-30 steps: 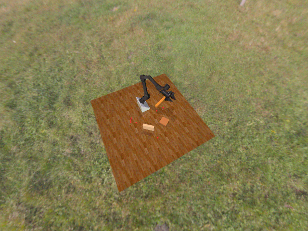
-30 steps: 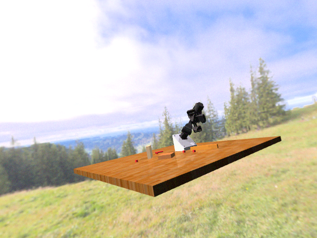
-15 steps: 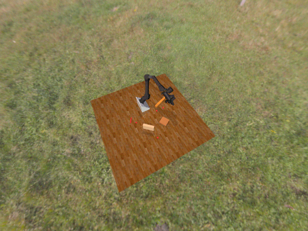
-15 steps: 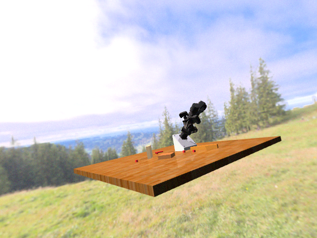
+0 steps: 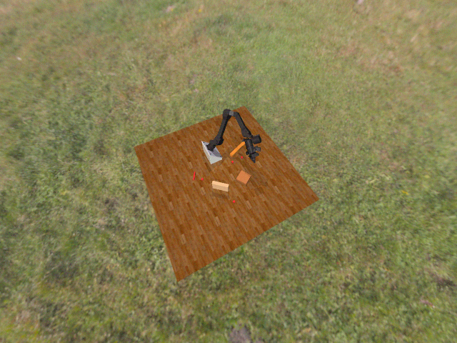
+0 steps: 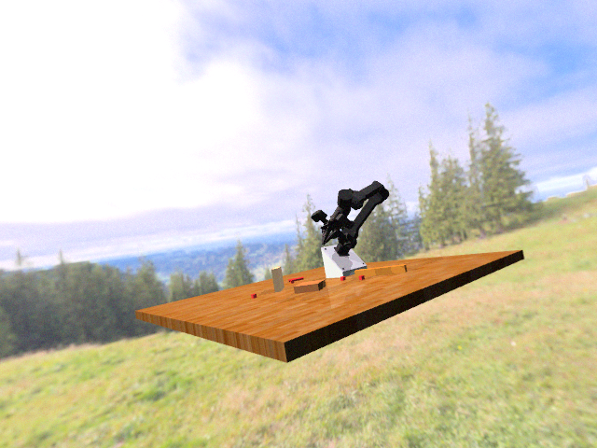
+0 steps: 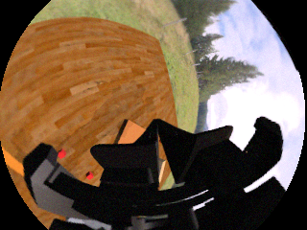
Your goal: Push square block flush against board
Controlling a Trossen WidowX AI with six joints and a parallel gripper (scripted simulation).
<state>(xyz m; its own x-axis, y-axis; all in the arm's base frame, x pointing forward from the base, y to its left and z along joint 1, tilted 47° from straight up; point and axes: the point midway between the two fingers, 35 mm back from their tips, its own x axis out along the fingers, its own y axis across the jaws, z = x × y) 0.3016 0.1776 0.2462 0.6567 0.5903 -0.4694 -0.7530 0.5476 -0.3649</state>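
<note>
Right now my gripper tip is 33 cm to the left of the tan board, 12 cm above it and 5 cm short of it. Also, from my gripper tip: orange-brown square block (16 cm below, 10 cm to the right, 3 cm ahead); long orange bar (29 cm behind, 16 cm below, 2 cm to the right).
</note>
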